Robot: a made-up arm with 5 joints.
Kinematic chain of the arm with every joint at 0, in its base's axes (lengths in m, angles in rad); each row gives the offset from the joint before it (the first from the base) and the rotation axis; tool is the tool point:
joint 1: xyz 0 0 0.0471 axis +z
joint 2: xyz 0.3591 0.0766 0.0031 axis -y
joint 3: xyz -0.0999 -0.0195 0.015 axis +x
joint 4: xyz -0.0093 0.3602 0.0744 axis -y
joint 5: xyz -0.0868 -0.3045 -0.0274 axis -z
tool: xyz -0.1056 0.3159 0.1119
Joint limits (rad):
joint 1: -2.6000..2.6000
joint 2: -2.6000..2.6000
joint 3: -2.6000..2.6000
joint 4: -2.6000..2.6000
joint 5: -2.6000..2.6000
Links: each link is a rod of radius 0.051 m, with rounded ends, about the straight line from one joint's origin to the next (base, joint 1, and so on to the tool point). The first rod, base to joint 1, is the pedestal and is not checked.
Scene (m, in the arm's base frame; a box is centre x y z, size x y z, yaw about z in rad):
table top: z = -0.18
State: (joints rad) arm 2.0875 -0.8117 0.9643 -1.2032 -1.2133
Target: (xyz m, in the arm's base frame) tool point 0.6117 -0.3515 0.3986
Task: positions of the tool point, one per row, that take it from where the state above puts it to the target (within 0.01 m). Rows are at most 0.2 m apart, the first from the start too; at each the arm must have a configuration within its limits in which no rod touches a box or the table.
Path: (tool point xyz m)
1: 0.1776 0.5682 0.4262
2: 0.3220 0.5178 0.4262
3: 0.4526 0.4306 0.4251
4: 0.5600 0.3101 0.4226
5: 0.6356 0.1625 0.4187
6: 0.6723 -0.0041 0.4134
7: 0.6651 -0.1794 0.4067
8: 0.6117 -0.3515 0.3986

